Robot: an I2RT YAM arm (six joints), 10 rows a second.
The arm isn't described. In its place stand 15 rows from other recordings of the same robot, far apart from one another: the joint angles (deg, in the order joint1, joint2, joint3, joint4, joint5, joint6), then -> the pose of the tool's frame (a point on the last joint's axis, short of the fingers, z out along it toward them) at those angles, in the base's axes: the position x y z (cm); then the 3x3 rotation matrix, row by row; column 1 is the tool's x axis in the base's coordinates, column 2 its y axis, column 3 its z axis.
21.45, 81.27, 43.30, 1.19, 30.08, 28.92 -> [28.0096 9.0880 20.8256], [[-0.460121 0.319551 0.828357], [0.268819 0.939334 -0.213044], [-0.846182 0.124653 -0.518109]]
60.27, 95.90, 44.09, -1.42, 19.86, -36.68 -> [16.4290 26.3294 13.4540], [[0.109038 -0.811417 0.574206], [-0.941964 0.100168 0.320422], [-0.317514 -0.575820 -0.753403]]
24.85, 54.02, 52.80, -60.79, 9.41, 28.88 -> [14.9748 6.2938 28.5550], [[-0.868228 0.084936 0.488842], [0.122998 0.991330 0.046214], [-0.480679 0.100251 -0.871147]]
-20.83, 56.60, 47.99, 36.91, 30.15, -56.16 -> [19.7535 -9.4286 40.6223], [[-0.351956 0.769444 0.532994], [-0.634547 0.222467 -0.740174], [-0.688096 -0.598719 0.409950]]
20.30, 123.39, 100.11, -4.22, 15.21, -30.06 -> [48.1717 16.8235 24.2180], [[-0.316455 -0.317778 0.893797], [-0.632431 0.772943 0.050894], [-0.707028 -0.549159 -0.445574]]
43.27, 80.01, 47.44, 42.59, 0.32, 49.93 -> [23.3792 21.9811 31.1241], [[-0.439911 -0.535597 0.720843], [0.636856 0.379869 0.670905], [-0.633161 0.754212 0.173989]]
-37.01, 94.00, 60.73, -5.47, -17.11, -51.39 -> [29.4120 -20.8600 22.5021], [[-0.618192 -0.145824 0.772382], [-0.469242 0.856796 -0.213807], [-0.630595 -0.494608 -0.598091]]
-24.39, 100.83, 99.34, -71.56, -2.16, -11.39 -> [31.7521 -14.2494 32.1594], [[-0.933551 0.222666 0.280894], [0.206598 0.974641 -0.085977], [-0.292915 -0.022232 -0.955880]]
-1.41, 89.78, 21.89, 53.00, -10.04, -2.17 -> [27.2251 -0.0493 14.5077], [[-0.251242 -0.153824 0.955623], [-0.031112 0.988064 0.150867], [-0.967424 0.008173 -0.253029]]
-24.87, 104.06, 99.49, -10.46, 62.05, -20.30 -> [36.8478 -20.5469 38.6364], [[-0.557585 0.829194 0.039183], [0.079238 0.100150 -0.991812], [-0.826329 -0.549915 -0.121546]]
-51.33, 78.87, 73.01, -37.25, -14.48, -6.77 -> [19.3194 -22.7159 33.3081], [[-0.499704 0.587085 0.636888], [0.441731 0.805194 -0.395646], [-0.745097 0.083627 -0.661693]]
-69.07, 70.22, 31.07, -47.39, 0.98, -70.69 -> [5.8428 -15.4472 14.4379], [[-0.999604 -0.027579 0.005581], [-0.027874 0.997657 -0.062471], [-0.003845 -0.062602 -0.998031]]
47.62, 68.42, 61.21, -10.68, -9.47, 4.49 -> [18.2607 20.8810 35.4254], [[-0.271727 -0.815393 0.511174], [-0.183228 0.565276 0.804295], [-0.944771 0.124887 -0.303004]]
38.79, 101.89, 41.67, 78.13, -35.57, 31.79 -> [25.6809 23.2975 22.0654], [[-0.291988 -0.926113 0.238869], [0.315078 0.142668 0.938281], [-0.903033 0.349229 0.250141]]
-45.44, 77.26, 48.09, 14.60, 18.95, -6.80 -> [20.8687 -22.8393 27.6893], [[-0.281173 0.867238 0.410902], [0.125921 0.457814 -0.880085], [-0.951360 -0.195715 -0.237929]]
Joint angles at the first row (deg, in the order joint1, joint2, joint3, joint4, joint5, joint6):
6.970 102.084 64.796 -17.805 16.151 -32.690
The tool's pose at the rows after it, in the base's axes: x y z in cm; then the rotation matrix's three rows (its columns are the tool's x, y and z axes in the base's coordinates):
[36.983 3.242 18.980], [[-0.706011 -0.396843 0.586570], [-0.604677 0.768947 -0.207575], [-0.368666 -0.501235 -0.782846]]
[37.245 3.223 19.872], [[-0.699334 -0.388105 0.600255], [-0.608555 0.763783 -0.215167], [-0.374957 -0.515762 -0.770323]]
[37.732 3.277 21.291], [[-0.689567 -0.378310 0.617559], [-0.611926 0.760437 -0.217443], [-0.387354 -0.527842 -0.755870]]
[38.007 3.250 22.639], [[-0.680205 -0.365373 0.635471], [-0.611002 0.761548 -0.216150], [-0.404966 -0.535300 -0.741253]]
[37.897 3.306 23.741], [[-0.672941 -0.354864 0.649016], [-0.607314 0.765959 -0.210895], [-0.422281 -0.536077 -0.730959]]
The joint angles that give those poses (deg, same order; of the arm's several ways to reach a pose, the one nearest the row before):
6.508 101.832 66.189 -18.815 15.826 -32.770
6.482 101.437 67.571 -19.532 16.353 -33.222
6.504 101.163 70.267 -21.180 16.618 -33.571
6.416 100.597 72.378 -22.451 16.607 -33.662
6.503 99.565 73.442 -23.529 16.442 -33.344

